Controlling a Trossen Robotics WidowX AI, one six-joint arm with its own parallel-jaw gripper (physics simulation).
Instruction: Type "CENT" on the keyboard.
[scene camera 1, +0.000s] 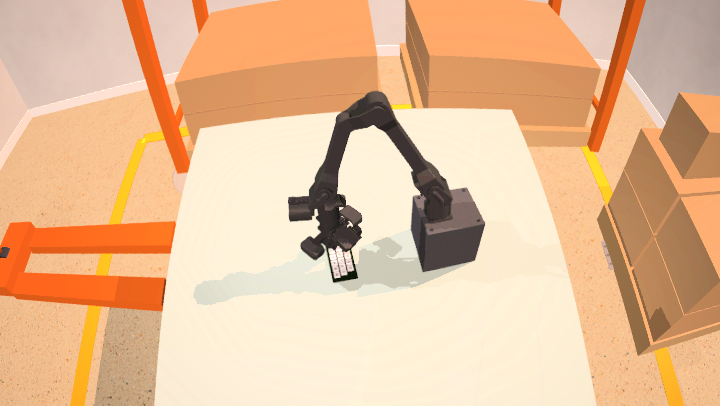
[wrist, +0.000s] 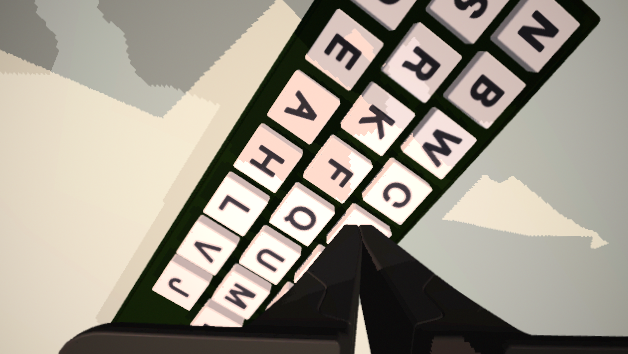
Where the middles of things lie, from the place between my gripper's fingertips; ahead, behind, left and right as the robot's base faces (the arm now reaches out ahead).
Labels:
The keyboard (scene camera 1: 341, 270) is 10 mm behind my hand, 20 mm to the right of it and 20 mm below it.

